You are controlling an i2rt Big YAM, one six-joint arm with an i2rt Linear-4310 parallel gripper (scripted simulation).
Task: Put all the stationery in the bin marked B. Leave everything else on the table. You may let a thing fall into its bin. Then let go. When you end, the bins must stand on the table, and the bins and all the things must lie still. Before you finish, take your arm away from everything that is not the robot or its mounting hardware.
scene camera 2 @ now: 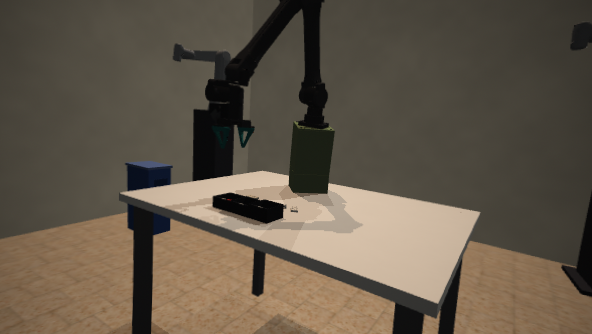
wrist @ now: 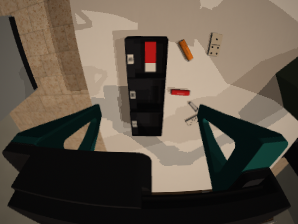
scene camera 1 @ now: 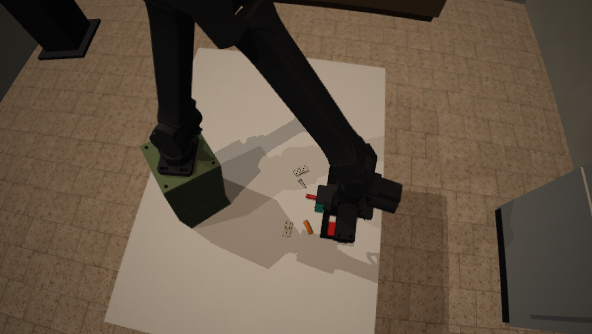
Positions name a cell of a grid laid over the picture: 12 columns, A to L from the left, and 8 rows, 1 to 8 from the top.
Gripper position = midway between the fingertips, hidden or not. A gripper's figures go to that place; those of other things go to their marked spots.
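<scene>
A row of bins (scene camera 2: F6) stands 1.02 m from the lens, while the gripper (scene camera 2: E4) is 1.14 m from the lens. The row of bins is thus nearer to the lens than the gripper.
</scene>
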